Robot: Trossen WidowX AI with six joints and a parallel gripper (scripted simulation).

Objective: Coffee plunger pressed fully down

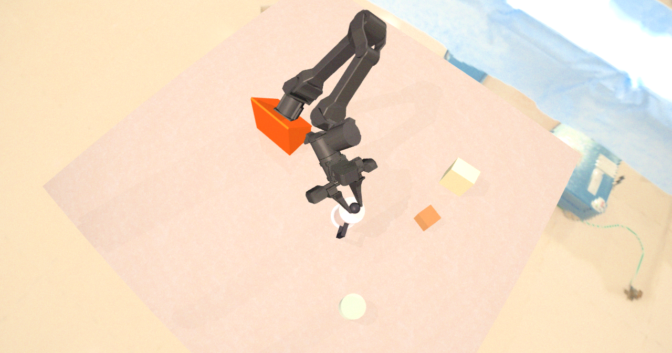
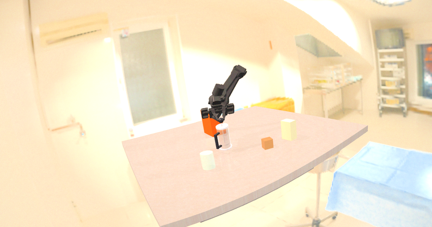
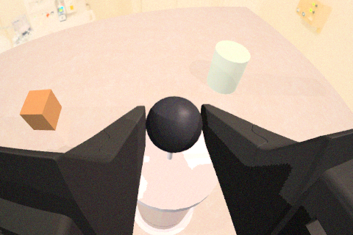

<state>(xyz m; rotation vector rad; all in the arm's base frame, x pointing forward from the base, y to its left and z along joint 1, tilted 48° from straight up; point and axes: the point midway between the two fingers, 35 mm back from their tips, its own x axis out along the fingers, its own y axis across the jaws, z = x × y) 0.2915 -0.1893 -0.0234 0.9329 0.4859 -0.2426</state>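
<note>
Now: gripper tip 9 cm above the coffee press and 1 cm past it.
</note>
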